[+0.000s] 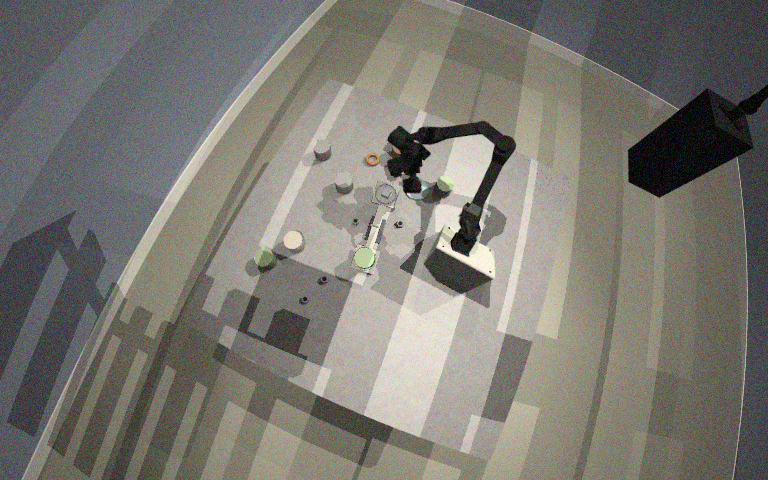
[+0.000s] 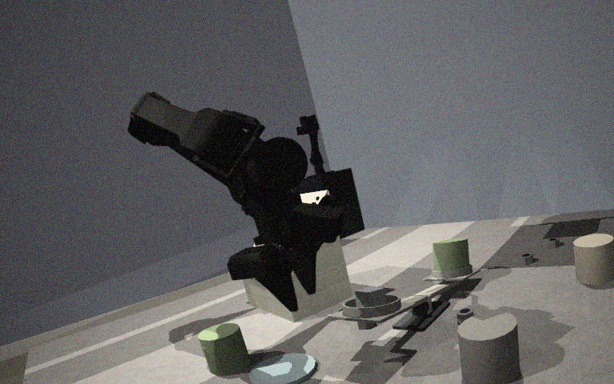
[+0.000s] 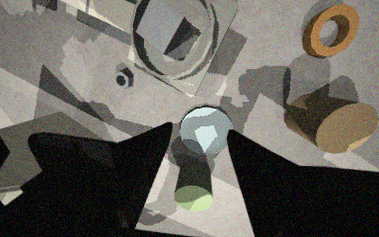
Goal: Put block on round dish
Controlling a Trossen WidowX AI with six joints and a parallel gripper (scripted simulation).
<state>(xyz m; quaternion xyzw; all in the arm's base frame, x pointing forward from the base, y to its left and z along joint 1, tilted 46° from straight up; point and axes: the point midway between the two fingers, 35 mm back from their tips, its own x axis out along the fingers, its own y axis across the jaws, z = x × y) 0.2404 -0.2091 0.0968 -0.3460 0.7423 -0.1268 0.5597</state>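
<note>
My gripper tip is 6 cm short of the grey block, 7 cm to the right of it and 2 cm above it. Also, from my gripper tip: pale blue round dish: 4 cm behind, 4 cm to the right, 10 cm below; cream cylinder: 30 cm ahead, 36 cm to the left, 7 cm below; balance: 5 cm ahead, 19 cm to the left, 7 cm below.
</note>
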